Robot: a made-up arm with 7 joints.
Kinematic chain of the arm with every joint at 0, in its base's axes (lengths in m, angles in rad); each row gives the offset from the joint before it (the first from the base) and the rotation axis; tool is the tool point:
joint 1: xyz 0 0.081 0 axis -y
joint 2: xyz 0 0.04 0 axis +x
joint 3: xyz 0 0 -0.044 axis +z
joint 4: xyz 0 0 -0.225 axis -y
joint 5: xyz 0 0 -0.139 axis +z
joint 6: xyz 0 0 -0.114 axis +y
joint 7: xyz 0 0 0 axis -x
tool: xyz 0 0 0
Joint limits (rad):
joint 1: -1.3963..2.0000
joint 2: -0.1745..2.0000
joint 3: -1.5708..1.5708
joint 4: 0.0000..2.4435
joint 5: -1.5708..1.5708
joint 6: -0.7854..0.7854
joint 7: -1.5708..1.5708
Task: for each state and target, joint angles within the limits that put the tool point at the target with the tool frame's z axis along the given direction. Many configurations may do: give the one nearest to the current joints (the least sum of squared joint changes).
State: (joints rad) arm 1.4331 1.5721 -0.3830 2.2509 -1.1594 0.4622 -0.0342
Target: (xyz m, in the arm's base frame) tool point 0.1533 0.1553 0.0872 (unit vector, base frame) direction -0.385 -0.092 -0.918
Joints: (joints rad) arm 0.9749 0.8946 -0.2436 2.4414 -1.2636 0.7854 0.5107
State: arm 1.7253 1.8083 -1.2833 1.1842 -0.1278 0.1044 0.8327
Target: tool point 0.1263 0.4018 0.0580 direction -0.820 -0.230 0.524
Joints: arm 1.8708 2.0000 -1.4963 1.8553 -0.0903 0.0817 0.9245
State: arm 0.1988 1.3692 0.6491 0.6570 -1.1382 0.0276 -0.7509
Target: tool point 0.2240 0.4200 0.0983 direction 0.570 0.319 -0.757
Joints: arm 0.7246 1.0089 0.3908 1.4761 -0.9834 0.0759 -1.3332
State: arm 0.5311 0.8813 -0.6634 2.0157 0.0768 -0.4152 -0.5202
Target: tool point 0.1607 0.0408 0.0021 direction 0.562 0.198 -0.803
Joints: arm 0.8517 0.4278 -0.8511 2.4416 -0.0930 -0.6812 -0.3826
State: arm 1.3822 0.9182 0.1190 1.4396 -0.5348 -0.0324 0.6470
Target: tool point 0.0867 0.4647 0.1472 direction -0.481 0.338 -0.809
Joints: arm 1.1498 0.9432 0.8322 1.4903 0.0402 -0.4782 1.1040
